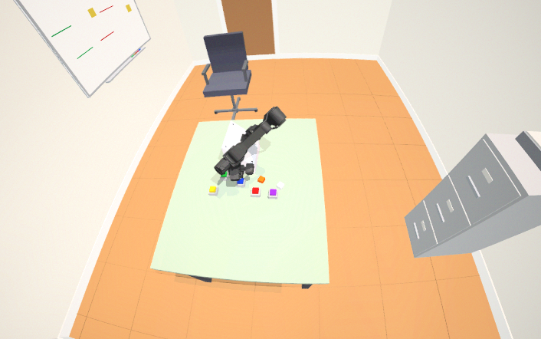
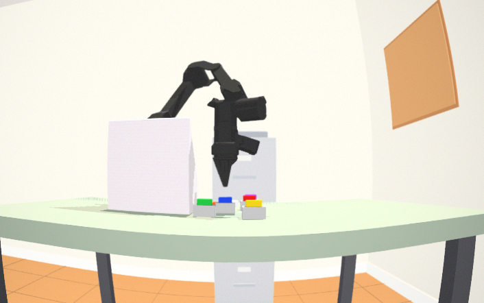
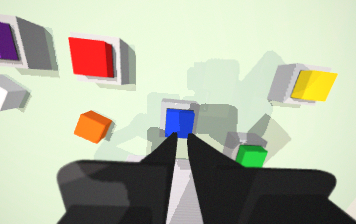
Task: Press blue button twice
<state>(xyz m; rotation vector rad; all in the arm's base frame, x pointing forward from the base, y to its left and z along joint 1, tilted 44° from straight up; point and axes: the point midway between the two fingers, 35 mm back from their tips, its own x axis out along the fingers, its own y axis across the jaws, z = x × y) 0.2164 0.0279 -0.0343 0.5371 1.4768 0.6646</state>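
The blue button lies 30 mm below my gripper tip. Round my gripper tip: green button: 40 mm behind, 110 mm to the right, 30 mm below; red button: 60 mm ahead, 100 mm to the left, 30 mm below; orange block: 30 mm behind, 120 mm to the left, 60 mm below.
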